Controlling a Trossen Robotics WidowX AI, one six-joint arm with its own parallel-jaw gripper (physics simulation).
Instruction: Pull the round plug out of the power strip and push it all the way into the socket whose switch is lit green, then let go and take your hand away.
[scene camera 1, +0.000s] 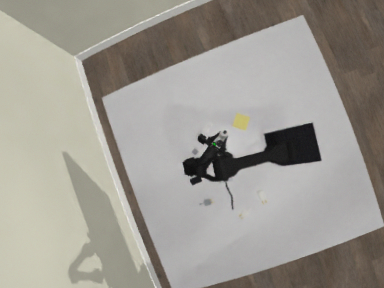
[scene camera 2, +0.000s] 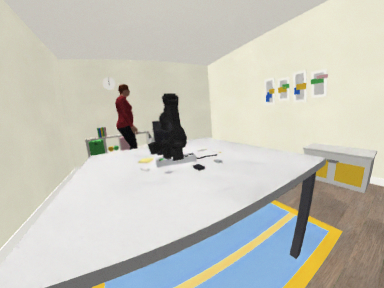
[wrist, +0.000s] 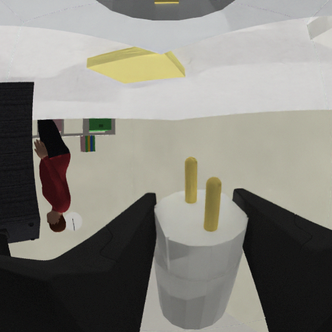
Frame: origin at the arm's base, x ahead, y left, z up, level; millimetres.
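Seen in the pictures: arm's base, origin of its link: (scene camera 1: 289, 148) (scene camera 2: 164, 127).
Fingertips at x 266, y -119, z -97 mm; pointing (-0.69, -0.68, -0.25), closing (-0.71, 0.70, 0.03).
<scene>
Offsets run from my fingertips to a thing's top centre. "spot": to the spot under its first point.
My gripper (wrist: 194, 199) (scene camera 1: 221, 136) is shut on the round plug @(5 mm left, 7 mm ahead, 74 mm up) (wrist: 200, 270) (scene camera 1: 223, 133), a grey-white cylinder whose two brass pins point away from the fingers, clear of any socket. In the wrist view the grey power strip @(132 mm left, 29 mm ahead, 64 mm down) (wrist: 160, 35) (scene camera 2: 175, 162) runs along the top edge, with part of a round, dark socket (wrist: 165, 11) showing beyond the pins. The green-lit switch @(spot: 44 mm left, 56 mm ahead, 64 mm down) (scene camera 1: 214, 144) (scene camera 2: 161, 159) shows small beside the gripper in both scene views; it does not show in the wrist view. The arm hides most of the strip from above.
A yellow pad @(53 mm right, 111 mm back, 95 mm down) (scene camera 1: 241, 121) (scene camera 2: 145, 160) (wrist: 135, 67) lies near the strip. A black cable @(spot: 333 mm left, 17 mm ahead, 99 mm down) (scene camera 1: 229, 195), a grey plug @(356 mm left, 143 mm ahead, 93 mm down) (scene camera 1: 207, 202) and a white plug @(375 mm left, 152 mm back, 84 mm down) (scene camera 1: 262, 196) lie on the other side of the arm. A black block @(224 mm left, 194 mm ahead, 91 mm down) (scene camera 2: 199, 167) lies in front of the strip.
</scene>
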